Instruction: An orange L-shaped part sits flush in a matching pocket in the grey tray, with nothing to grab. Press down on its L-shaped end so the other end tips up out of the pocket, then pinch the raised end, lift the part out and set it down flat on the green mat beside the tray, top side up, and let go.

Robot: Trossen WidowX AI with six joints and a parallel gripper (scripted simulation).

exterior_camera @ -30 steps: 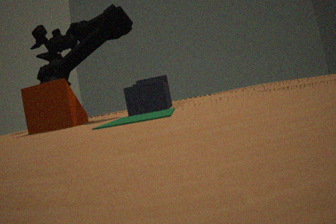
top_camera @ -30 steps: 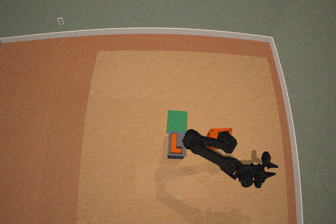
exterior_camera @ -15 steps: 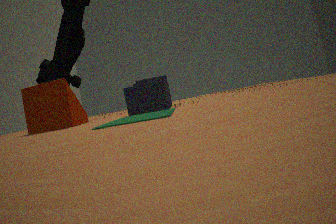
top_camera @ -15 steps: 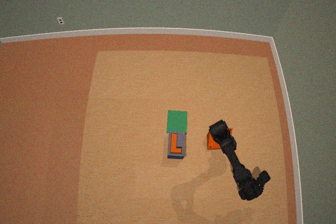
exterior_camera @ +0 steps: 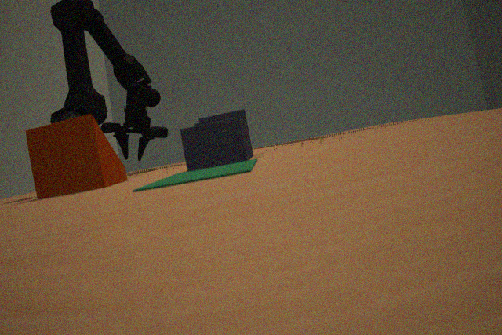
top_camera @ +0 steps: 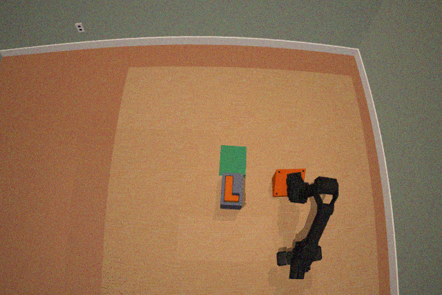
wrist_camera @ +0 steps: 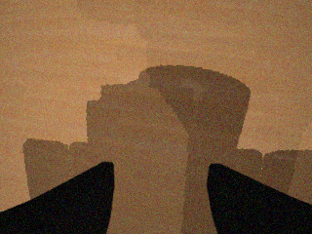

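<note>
My gripper tip is now 27 cm short of the orange L-shaped part, 34 cm to the left of it and 1 cm below it. Round my gripper tip: green mat 24 cm ahead, 50 cm to the right, 5 cm below.
</note>
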